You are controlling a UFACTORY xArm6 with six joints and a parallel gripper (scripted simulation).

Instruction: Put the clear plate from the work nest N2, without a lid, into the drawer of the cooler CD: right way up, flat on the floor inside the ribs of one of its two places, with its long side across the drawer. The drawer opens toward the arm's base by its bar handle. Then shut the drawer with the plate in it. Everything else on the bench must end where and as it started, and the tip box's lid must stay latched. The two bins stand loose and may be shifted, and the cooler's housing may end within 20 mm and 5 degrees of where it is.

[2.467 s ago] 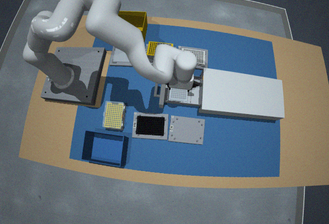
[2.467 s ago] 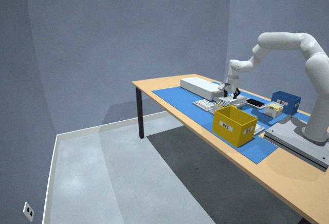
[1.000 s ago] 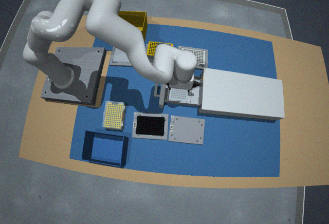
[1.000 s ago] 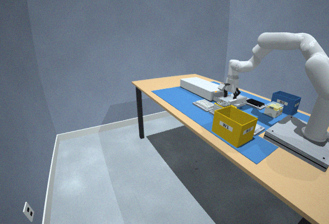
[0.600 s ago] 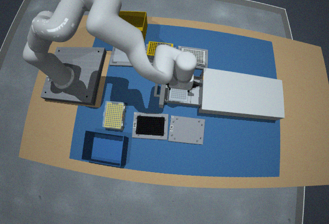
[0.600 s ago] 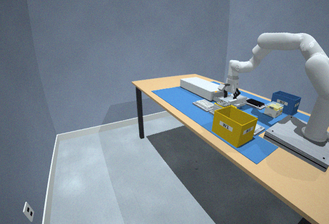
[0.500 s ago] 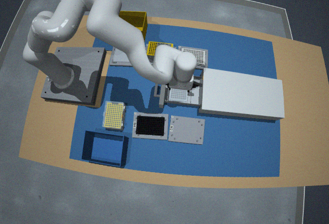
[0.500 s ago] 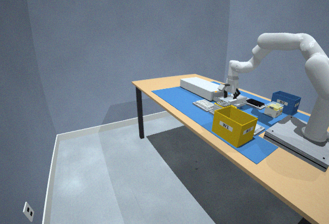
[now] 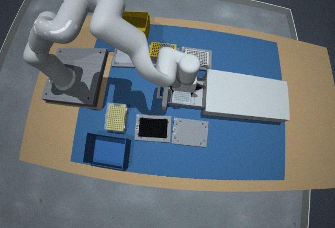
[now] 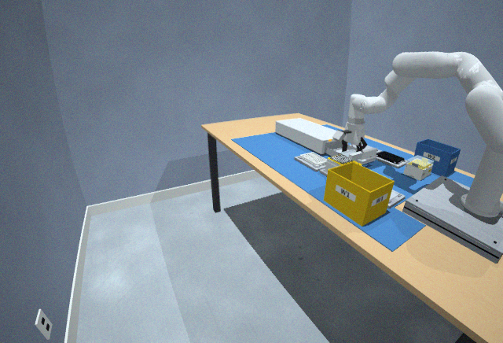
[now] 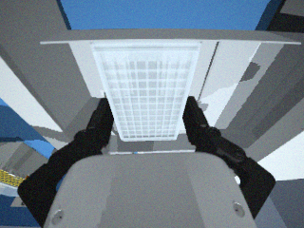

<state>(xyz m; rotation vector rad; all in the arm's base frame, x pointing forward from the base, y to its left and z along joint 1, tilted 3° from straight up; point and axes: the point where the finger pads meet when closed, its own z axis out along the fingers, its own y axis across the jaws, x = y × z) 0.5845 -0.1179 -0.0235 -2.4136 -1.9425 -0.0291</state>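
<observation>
My hand is 1 cm above the clear plate. Also, from my hand: cooler drawer: 3 cm ahead, 1 cm to the right, 1 cm below; then grey work nest N2: 1 cm ahead, 20 cm to the right, 3 cm below; then white well plate: 10 cm ahead, 17 cm to the left, 2 cm below.
</observation>
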